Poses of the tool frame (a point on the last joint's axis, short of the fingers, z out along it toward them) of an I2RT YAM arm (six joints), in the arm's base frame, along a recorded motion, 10 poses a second.
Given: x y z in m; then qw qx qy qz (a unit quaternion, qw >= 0).
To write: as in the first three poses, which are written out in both.
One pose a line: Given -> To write
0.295, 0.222, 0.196, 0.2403, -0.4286, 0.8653, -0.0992 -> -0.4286, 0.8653, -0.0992, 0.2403, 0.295, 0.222, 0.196
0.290, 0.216, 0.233, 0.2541, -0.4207, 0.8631, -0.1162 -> -0.4207, 0.8631, -0.1162, 0.2541, 0.290, 0.216, 0.233
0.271, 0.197, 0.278, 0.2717, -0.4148, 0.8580, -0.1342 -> -0.4148, 0.8580, -0.1342, 0.2717, 0.271, 0.197, 0.278
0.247, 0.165, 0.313, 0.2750, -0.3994, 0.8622, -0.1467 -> -0.3994, 0.8622, -0.1467, 0.2750, 0.247, 0.165, 0.313
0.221, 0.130, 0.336, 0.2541, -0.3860, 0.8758, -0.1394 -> -0.3860, 0.8758, -0.1394, 0.2541, 0.221, 0.130, 0.336
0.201, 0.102, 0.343, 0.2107, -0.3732, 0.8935, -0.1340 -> -0.3732, 0.8935, -0.1340, 0.2107, 0.201, 0.102, 0.343
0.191, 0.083, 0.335, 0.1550, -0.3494, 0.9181, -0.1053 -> -0.3494, 0.9181, -0.1053, 0.1550, 0.191, 0.083, 0.335
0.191, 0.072, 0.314, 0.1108, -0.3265, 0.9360, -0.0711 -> -0.3265, 0.9360, -0.0711, 0.1108, 0.191, 0.072, 0.314
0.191, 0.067, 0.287, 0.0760, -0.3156, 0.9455, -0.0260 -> -0.3156, 0.9455, -0.0260, 0.0760, 0.191, 0.067, 0.287
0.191, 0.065, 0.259, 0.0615, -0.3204, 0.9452, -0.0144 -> -0.3204, 0.9452, -0.0144, 0.0615, 0.191, 0.065, 0.259
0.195, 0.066, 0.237, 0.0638, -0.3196, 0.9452, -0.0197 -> -0.3196, 0.9452, -0.0197, 0.0638, 0.195, 0.066, 0.237
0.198, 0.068, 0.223, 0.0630, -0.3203, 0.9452, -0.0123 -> -0.3203, 0.9452, -0.0123, 0.0630, 0.198, 0.068, 0.223
